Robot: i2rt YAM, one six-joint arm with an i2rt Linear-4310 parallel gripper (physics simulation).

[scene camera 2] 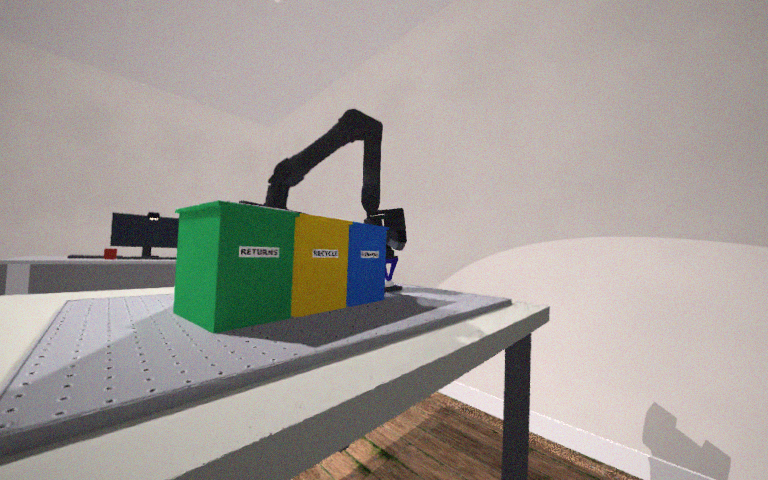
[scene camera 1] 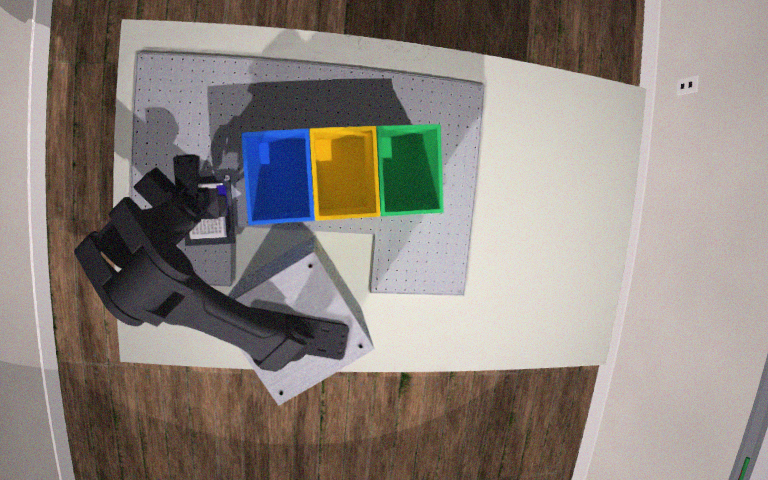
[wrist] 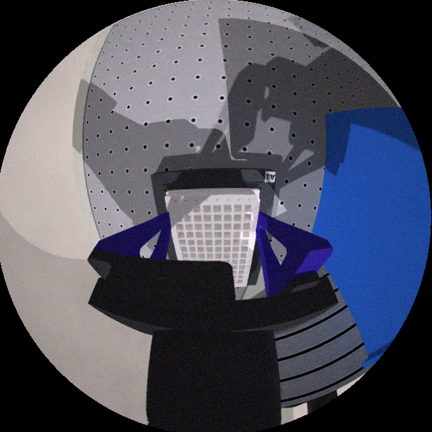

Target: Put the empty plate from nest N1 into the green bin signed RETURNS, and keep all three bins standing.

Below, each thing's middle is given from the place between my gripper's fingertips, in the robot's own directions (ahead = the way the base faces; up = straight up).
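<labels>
The dark nest (scene camera 1: 229, 220) is 1 cm below my hand, 4 cm behind it and 1 cm to the right of it. As for the white gridded plate (scene camera 1: 208, 228), it too is 4 cm behind my hand and 1 cm to the right of it. I find the blue bin (scene camera 1: 277, 168) 7 cm above my hand, 8 cm ahead of it and 18 cm to the right of it, while the yellow bin (scene camera 1: 344, 159) is 7 cm above my hand, 11 cm ahead of it and 31 cm to the right of it. Going by their middles, the yellow bin is the farthest from my hand of the things named here.
</labels>
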